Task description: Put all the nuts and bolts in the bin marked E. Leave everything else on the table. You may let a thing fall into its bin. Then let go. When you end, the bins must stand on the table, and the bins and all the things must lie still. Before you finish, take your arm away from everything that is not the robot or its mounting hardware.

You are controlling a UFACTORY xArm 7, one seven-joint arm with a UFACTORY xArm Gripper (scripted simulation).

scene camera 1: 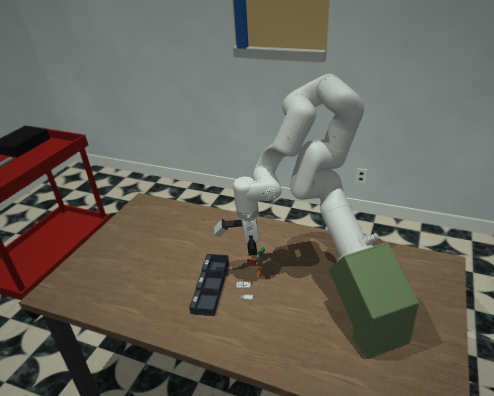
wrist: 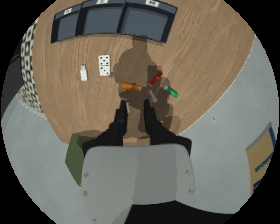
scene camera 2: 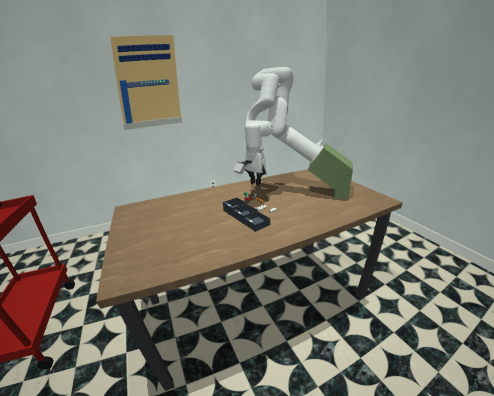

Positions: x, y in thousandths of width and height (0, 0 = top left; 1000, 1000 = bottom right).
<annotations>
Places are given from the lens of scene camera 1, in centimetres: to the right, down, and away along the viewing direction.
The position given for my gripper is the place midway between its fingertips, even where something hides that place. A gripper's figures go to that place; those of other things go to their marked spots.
my gripper (scene camera 1: 511, 635): 2, 20, 154
dark bin row (scene camera 1: 422, 756): -14, 36, 149
</annotations>
